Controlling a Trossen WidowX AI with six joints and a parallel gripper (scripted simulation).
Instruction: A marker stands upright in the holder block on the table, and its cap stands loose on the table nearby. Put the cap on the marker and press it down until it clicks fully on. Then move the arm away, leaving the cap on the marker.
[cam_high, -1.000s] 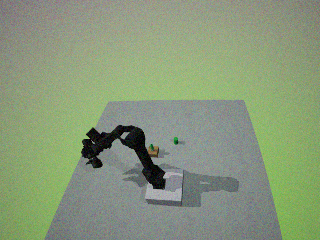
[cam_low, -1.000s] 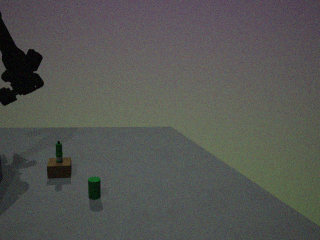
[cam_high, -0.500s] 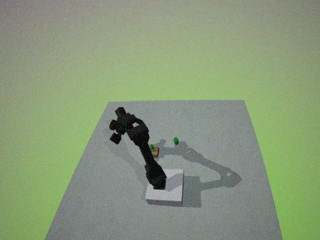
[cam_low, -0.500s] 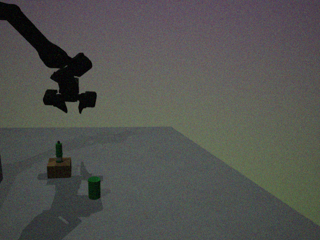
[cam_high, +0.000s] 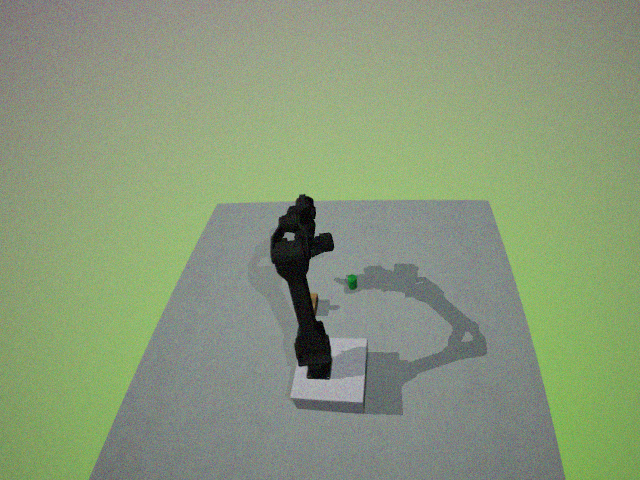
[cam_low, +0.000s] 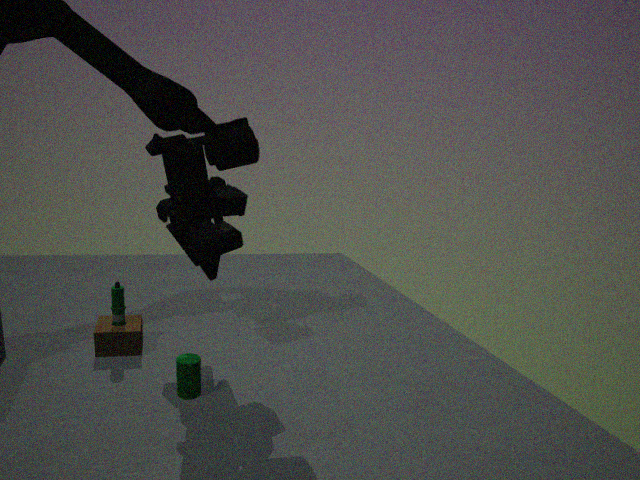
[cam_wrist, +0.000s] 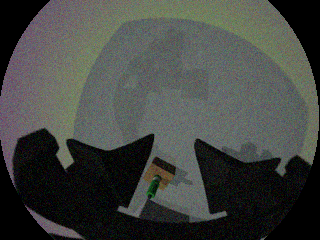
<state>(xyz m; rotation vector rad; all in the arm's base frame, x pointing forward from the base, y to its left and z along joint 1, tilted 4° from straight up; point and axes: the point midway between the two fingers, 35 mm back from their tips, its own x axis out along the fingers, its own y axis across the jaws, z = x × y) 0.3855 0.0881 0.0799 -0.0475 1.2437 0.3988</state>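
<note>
My gripper tip is now 17 cm to the left of the green cap, 9 cm above it and 4 cm past it. Round my gripper tip: brown holder block (13 cm behind, 9 cm below, 2 cm to the right).
</note>
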